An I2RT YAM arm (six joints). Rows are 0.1 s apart.
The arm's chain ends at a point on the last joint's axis. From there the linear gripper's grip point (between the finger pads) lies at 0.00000 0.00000 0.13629 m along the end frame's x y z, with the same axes.
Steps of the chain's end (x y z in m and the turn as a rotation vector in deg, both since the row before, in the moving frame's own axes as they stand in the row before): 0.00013, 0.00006, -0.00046, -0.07, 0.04, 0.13; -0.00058, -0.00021, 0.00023, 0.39, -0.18, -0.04; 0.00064, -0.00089, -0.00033, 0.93, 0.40, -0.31; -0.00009, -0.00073, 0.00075, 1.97, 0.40, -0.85; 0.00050, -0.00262, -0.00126, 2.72, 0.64, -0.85; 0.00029, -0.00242, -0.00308, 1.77, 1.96, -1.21; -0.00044, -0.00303, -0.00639, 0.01, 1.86, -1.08; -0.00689, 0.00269, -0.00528, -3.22, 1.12, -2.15; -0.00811, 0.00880, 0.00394, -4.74, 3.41, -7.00
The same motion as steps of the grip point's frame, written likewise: 0.00022, 0.00023, -0.00046, -0.07, 0.04, 0.13; -0.00101, -0.00114, 0.00023, 0.39, -0.18, -0.04; 0.00159, -0.00310, -0.00035, 0.93, 0.40, -0.31; 0.00083, -0.00542, 0.00067, 1.97, 0.40, -0.85; 0.00197, -0.00910, -0.00142, 2.72, 0.64, -0.85; 0.00491, -0.00668, -0.00322, 1.77, 1.96, -1.21; 0.00398, -0.00310, -0.00646, 0.01, 1.86, -1.08; -0.00408, 0.01029, -0.00552, -3.22, 1.12, -2.15; 0.00065, 0.01953, 0.00323, -4.74, 3.41, -7.00
